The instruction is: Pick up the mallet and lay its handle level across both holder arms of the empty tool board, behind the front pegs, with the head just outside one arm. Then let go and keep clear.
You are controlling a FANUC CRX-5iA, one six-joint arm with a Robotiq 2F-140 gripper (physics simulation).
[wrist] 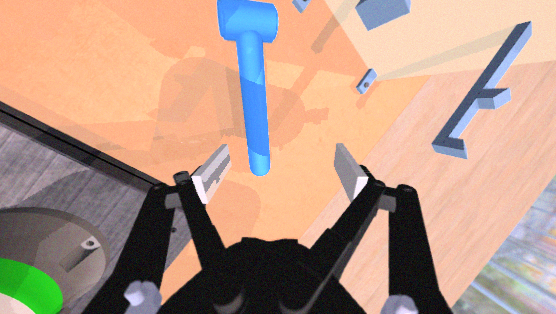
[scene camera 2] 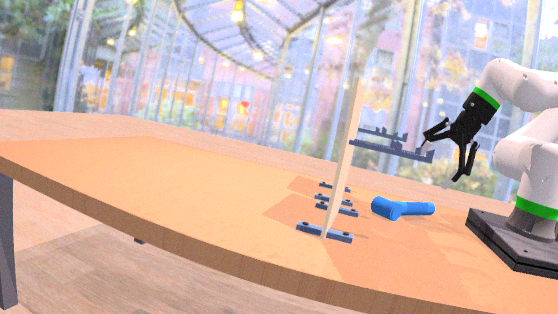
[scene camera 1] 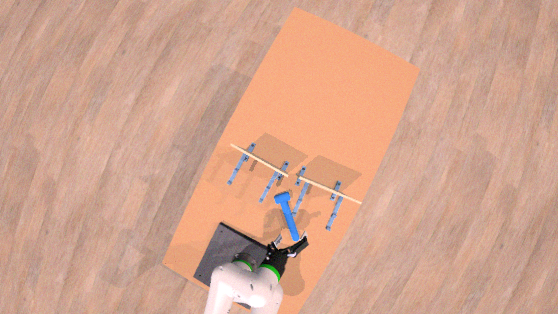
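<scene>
The blue mallet lies on the table, its head toward the boards and its handle end toward the robot. My gripper is open and empty, above the table near the handle end; in the wrist view the handle end shows between the spread fingers, nearer the left one. Two upright boards stand side by side: the left board and the right board. Each has two pegged blue-grey holder arms. No tool shows on either. One holder arm shows at the right of the wrist view.
The robot's dark base plate is beside the gripper. Blue-grey feet support the boards. The holder arms reach out from the boards toward the robot, above table height. The orange table top extends beyond the boards.
</scene>
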